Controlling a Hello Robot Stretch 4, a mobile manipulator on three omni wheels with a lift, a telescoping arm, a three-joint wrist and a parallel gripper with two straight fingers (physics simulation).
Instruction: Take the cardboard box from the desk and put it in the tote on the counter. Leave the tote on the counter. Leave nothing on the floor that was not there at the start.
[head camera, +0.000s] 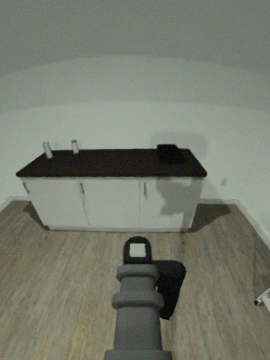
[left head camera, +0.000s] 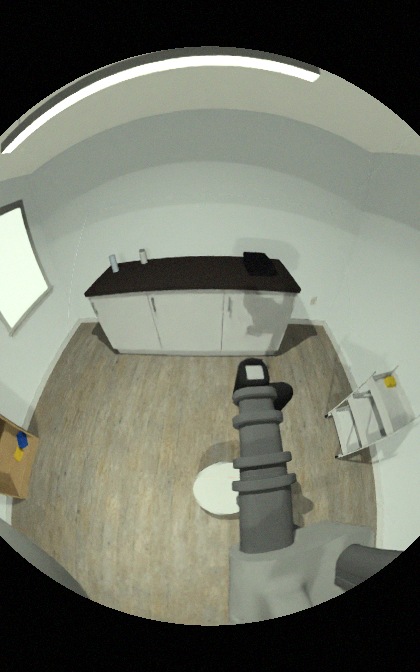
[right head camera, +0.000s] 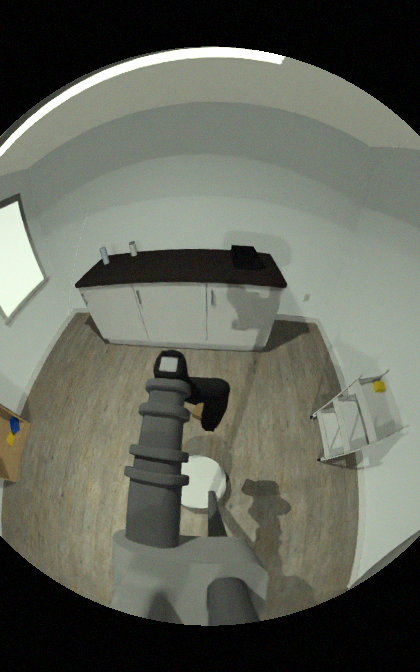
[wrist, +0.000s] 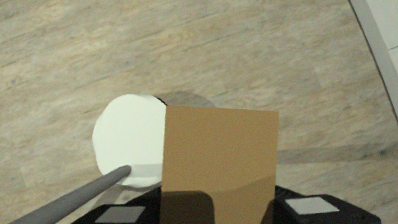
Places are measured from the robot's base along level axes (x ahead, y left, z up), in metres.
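Where they show: gripper, fingertip midpoint: (wrist: 212, 197); robot's base at its link origin: (wrist: 146, 138).
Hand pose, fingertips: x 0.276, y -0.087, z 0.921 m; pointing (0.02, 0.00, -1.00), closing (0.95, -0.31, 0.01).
Note:
Things, the pixels of their top centre, and the offset from my fingertips. Level surfaces: height alone.
- brown cardboard box at its top centre: (wrist: 218, 193) dz +0.051, dx +0.007, dy +0.018 m
- tote at its top centre: (head camera: 169, 149) dz +0.061, dx +1.268, dy -0.241 m
- dark counter top at its surface level: dz -0.039 m
The brown cardboard box (wrist: 220, 150) (right head camera: 198, 411) is between the two black fingers of my gripper (wrist: 212, 197), which is shut on it. The box hangs above the floor. In the head views my arm and wrist hide most of the box and the fingers. The tote (head camera: 170, 154) (left head camera: 259, 264) (right head camera: 246, 257) is black and stands at the right end of the dark counter top (head camera: 115, 164) (left head camera: 190, 276) (right head camera: 175, 268), ahead of my gripper and apart from it. The inside of the tote is too dark to make out. The desk does not show.
Two cans (head camera: 47, 150) (head camera: 75, 146) stand at the counter's left end. A white cart (left head camera: 400, 400) with a yellow block (left head camera: 390, 381) stands at the right wall. A wooden shelf (left head camera: 27, 480) stands at the left. My round white base (wrist: 130, 135) is below the arm.

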